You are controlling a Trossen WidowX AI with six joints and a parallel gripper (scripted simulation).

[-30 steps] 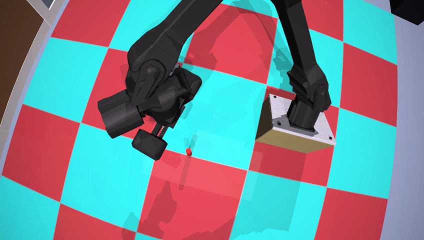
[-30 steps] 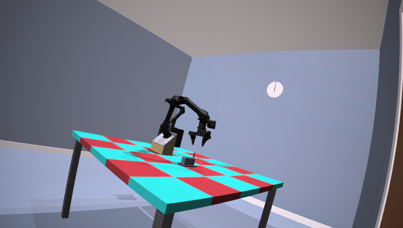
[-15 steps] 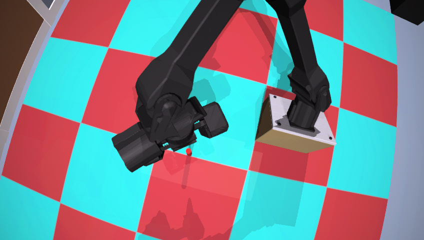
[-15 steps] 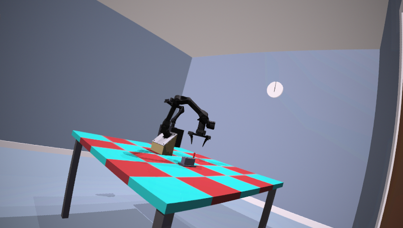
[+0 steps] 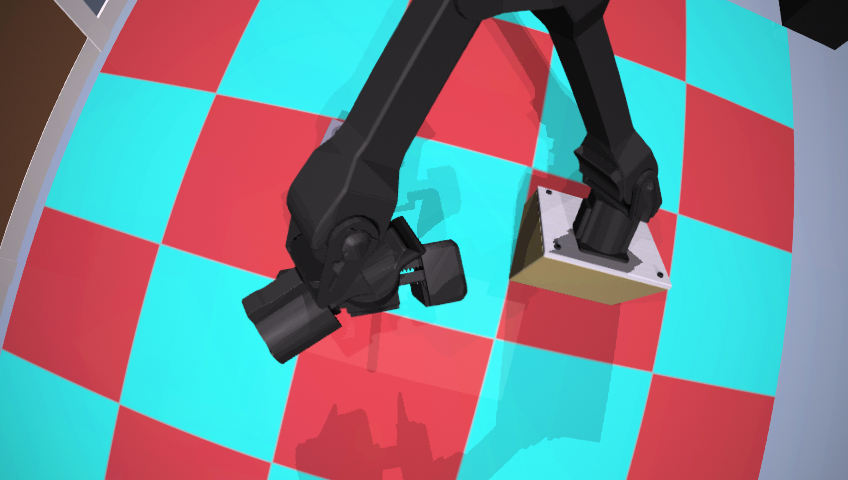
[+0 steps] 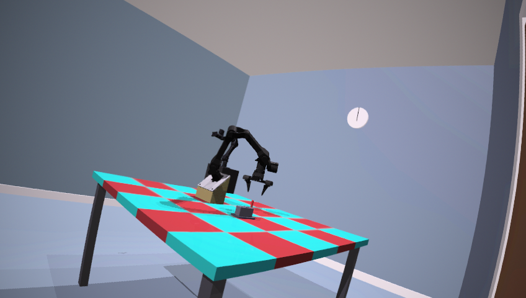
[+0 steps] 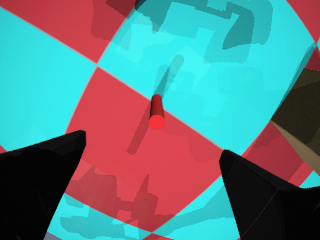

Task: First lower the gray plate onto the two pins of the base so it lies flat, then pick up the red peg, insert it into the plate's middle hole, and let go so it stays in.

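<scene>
Right now the red peg is 8 cm below my gripper tip. Also, from my gripper tip: gray plate (18 cm to the right, 11 cm ahead, 8 cm below); dark base (18 cm to the right, 12 cm below, 11 cm ahead).
</scene>
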